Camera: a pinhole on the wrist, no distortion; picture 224 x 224 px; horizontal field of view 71.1 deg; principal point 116.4 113.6 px. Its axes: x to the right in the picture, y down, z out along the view. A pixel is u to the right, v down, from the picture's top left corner.
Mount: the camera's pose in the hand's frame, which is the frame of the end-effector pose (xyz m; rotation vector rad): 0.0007 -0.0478 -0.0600 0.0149 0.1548 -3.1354
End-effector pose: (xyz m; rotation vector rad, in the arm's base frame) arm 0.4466 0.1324 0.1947 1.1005 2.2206 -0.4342
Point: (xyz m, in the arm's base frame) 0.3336 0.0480 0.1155
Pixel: 51 209
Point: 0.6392 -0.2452 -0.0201
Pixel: 170 104
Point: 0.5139 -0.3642 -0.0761
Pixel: 157 151
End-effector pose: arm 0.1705 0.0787 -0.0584 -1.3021 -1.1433 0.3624
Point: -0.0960 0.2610 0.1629
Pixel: 63 181
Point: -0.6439 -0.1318 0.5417
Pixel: outside the picture
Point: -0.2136 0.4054 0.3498
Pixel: 37 204
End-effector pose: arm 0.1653 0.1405 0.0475 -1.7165 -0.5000 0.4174
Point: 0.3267 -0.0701 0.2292
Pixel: behind the camera
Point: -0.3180 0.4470 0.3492
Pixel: 185 199
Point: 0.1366 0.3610 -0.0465
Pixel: 58 38
